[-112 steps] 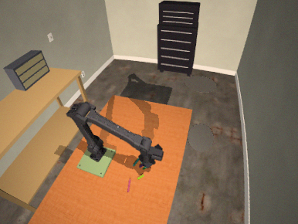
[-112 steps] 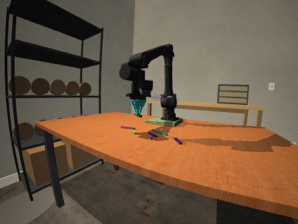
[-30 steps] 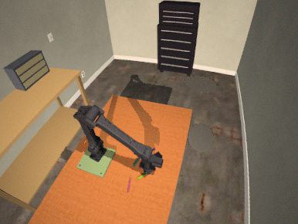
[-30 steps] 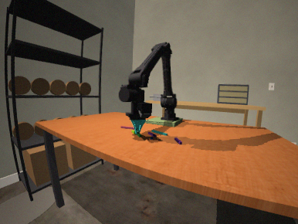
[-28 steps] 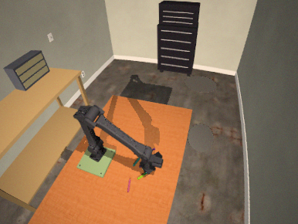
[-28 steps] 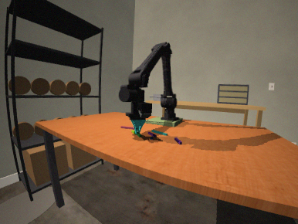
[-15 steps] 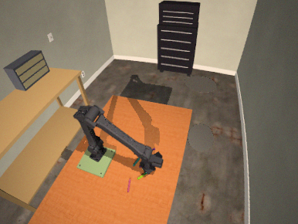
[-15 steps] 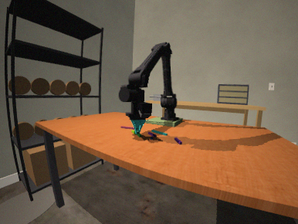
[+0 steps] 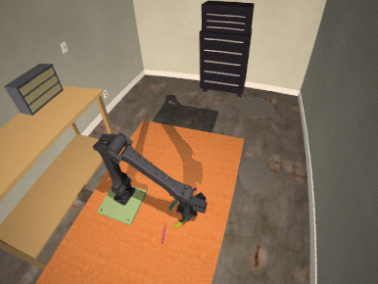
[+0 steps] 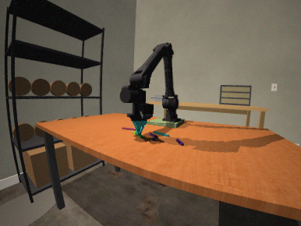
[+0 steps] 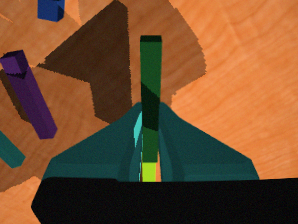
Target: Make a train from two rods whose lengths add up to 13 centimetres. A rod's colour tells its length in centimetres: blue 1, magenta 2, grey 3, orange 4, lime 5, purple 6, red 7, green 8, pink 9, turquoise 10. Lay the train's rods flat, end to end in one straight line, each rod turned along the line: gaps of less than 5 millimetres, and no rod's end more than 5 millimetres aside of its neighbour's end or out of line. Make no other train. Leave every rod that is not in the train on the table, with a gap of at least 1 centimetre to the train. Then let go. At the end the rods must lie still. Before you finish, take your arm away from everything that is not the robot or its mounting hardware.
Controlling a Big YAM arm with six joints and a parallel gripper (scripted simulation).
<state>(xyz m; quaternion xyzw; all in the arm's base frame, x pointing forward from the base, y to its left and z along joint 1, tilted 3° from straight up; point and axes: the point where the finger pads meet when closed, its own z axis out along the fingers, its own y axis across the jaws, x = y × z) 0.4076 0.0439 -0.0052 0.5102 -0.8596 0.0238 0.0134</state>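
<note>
Now: the green rod 1 cm below my hand. The rest, counted from my hand: tiny blue rod: 2 cm behind, 7 cm to the left, 2 cm below; then turquoise rod: 11 cm behind, 5 cm to the left, 2 cm below; then lime rod: 3 cm behind, 6 cm to the right, 2 cm below.
</note>
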